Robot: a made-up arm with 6 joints. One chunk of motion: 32 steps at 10 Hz.
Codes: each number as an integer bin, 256 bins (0 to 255) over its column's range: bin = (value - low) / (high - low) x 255, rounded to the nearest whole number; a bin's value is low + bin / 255 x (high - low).
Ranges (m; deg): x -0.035..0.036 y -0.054..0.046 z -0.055..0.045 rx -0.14..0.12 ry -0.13..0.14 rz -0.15..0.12
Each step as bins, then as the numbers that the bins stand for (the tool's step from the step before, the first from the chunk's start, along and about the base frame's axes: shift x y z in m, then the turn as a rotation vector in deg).
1 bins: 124 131 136 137 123 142
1 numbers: -0.00047 -0.00263 -0.00167 0.000 0.000 0.000
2 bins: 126 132 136 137 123 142
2 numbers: 0.00008 -0.00224 -0.00167 0.000 0.000 0.000
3 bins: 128 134 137 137 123 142
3 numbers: 0.00064 -0.00145 -0.00127 0.000 0.000 0.000
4 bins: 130 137 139 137 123 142
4 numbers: 0.00120 -0.00027 -0.00049 0.000 0.000 0.000
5 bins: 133 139 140 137 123 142
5 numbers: 0.00203 0.00051 -0.00010 0.000 0.000 0.000
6 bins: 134 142 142 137 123 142
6 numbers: 0.00231 0.00169 0.00069 0.000 0.000 0.000
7 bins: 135 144 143 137 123 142
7 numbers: 0.00259 0.00247 0.00108 0.000 0.000 0.000
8 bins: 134 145 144 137 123 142
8 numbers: 0.00231 0.00286 0.00147 0.000 0.000 0.000
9 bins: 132 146 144 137 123 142
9 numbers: 0.00175 0.00325 0.00147 0.000 0.000 0.000
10 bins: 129 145 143 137 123 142
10 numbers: 0.00092 0.00286 0.00108 0.000 0.000 0.000
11 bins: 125 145 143 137 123 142
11 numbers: -0.00020 0.00286 0.00108 0.000 0.000 0.000
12 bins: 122 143 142 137 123 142
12 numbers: -0.00103 0.00208 0.00069 0.000 0.000 0.000
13 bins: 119 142 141 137 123 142
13 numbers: -0.00187 0.00169 0.00029 0.000 0.000 0.000
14 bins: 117 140 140 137 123 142
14 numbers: -0.00242 0.00090 -0.00010 0.000 0.000 0.000
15 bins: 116 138 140 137 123 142
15 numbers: -0.00270 0.00012 -0.00010 0.000 0.000 0.000
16 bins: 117 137 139 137 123 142
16 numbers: -0.00242 -0.00027 -0.00049 0.000 0.000 0.000
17 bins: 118 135 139 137 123 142
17 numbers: -0.00215 -0.00106 -0.00049 0.000 0.000 0.000
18 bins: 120 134 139 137 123 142
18 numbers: -0.00159 -0.00145 -0.00049 0.000 0.000 0.000
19 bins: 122 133 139 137 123 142
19 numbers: -0.00103 -0.00184 -0.00049 0.000 0.000 0.000
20 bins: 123 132 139 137 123 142
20 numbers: -0.00075 -0.00224 -0.00049 0.000 0.000 0.000
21 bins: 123 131 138 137 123 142
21 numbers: -0.00075 -0.00263 -0.00088 0.000 0.000 0.000
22 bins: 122 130 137 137 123 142
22 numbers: -0.00103 -0.00302 -0.00127 0.000 0.000 0.000
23 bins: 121 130 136 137 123 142
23 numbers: -0.00131 -0.00302 -0.00167 0.000 0.000 0.000
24 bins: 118 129 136 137 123 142
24 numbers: -0.00215 -0.00341 -0.00167 0.000 0.000 0.000
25 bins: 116 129 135 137 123 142
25 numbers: -0.00270 -0.00341 -0.00206 0.000 0.000 0.000
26 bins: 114 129 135 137 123 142
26 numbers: -0.00326 -0.00341 -0.00206 0.000 0.000 0.000
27 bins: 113 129 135 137 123 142
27 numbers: -0.00354 -0.00341 -0.00206 0.000 0.000 0.000
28 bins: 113 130 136 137 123 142
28 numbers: -0.00354 -0.00302 -0.00167 0.000 0.000 0.000
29 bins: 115 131 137 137 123 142
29 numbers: -0.00298 -0.00263 -0.00127 0.000 0.000 0.000
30 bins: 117 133 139 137 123 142
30 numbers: -0.00242 -0.00184 -0.00049 0.000 0.000 0.000
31 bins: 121 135 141 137 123 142
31 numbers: -0.00131 -0.00106 0.00029 0.000 0.000 0.000
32 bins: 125 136 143 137 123 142
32 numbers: -0.00020 -0.00067 0.00108 0.000 0.000 0.000
